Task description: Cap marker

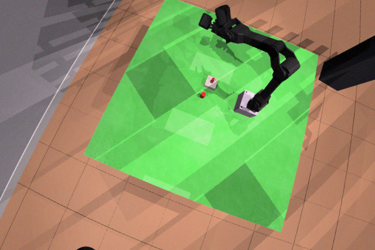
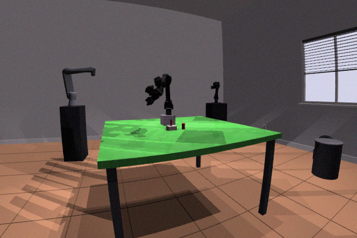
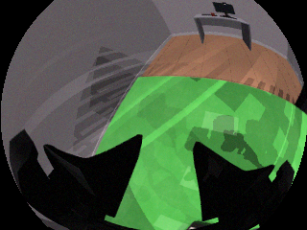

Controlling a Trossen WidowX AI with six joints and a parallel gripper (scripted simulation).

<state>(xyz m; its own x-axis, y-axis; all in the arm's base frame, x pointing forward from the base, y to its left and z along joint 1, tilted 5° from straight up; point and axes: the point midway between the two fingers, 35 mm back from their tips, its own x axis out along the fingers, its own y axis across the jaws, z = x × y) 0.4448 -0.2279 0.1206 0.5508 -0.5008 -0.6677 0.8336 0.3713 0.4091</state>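
Right now my gripper tip is 160 mm past the red cap, 310 mm to the right of it and 210 mm above it. Also, from my gripper tip: pale holder block: 170 mm behind, 210 mm to the left, 220 mm below.
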